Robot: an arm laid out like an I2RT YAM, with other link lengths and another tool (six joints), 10 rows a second.
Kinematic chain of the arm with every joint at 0, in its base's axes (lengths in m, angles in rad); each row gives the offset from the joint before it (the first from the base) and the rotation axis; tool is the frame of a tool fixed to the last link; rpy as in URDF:
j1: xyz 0 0 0.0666 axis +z
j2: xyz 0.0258 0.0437 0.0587 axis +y
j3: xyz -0.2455 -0.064 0 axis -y
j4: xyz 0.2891 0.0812 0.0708 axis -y
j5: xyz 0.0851 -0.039 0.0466 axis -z
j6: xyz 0.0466 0 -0.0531 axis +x
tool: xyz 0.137 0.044 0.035 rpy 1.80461 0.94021 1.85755
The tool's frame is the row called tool.
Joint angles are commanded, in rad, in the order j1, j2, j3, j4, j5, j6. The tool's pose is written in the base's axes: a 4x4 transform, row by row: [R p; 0 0 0 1], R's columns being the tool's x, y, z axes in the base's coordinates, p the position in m. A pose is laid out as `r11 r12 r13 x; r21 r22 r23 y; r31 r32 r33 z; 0 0 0 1`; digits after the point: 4 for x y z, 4 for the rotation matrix.
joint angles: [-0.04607 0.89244 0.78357 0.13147 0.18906 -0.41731]
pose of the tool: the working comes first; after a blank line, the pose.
Where each joint sits with the arm in this pose, in the base's axes (m; each line is computed from the numbers above, not from the rounded line before):
j1: 0.0000 0.0000 0.0666
j2: 0.0278 0.0425 0.1253
j3: -0.1291 -0.0144 0.3164
j4: 0.1695 0.0532 0.3554
j5: 0.2516 0.0103 0.4039
j6: 0.2981 -0.0006 0.3519
the tool: 0.4436 0.0204 0.3693

-0.0961 0.2242 0.9698 0.4436; 0.2223 0.9545 -0.1987 0.0204; -0.9702 0.1965 -0.1416 0.3693; 0 0 0 1
